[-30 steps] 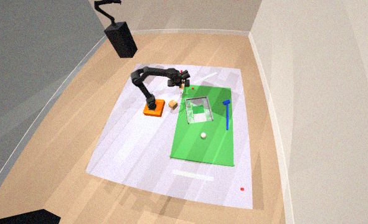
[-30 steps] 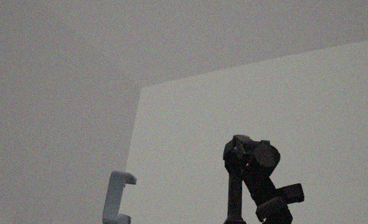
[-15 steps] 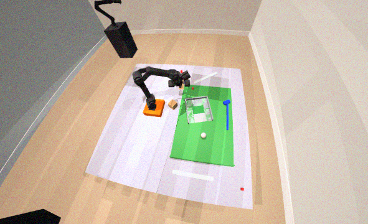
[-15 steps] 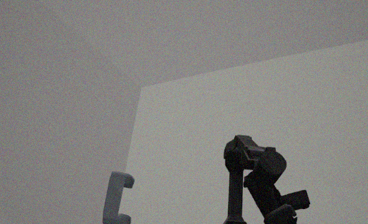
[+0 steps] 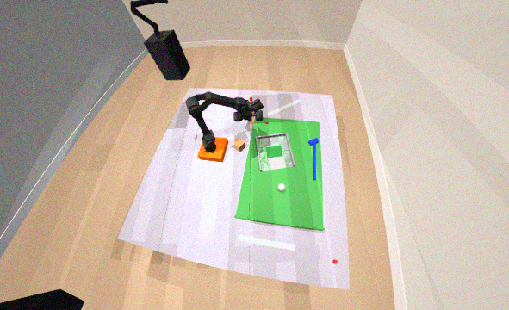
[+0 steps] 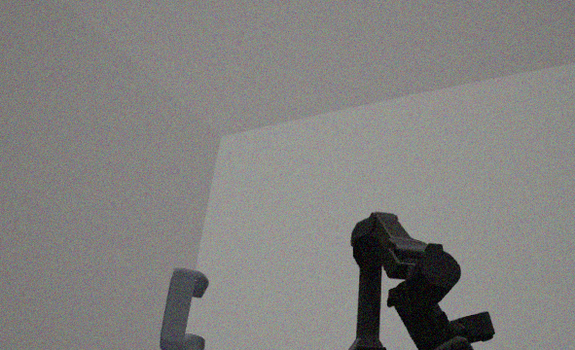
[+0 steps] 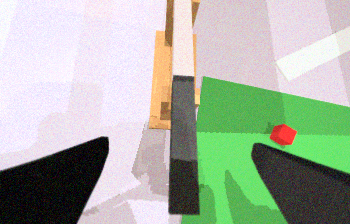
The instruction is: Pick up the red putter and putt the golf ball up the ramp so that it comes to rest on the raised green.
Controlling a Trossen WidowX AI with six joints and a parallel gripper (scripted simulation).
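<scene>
Right now my gripper tip is 20 mm past the red putter, 110 mm to the right of it and 20 mm above it. Also, from my gripper tip: blue putter (450 mm ahead, 210 mm to the right, 70 mm below); then green mat (260 mm ahead, 280 mm to the right, 80 mm below); then tan cube (40 mm behind, 190 mm to the right, 50 mm below).
</scene>
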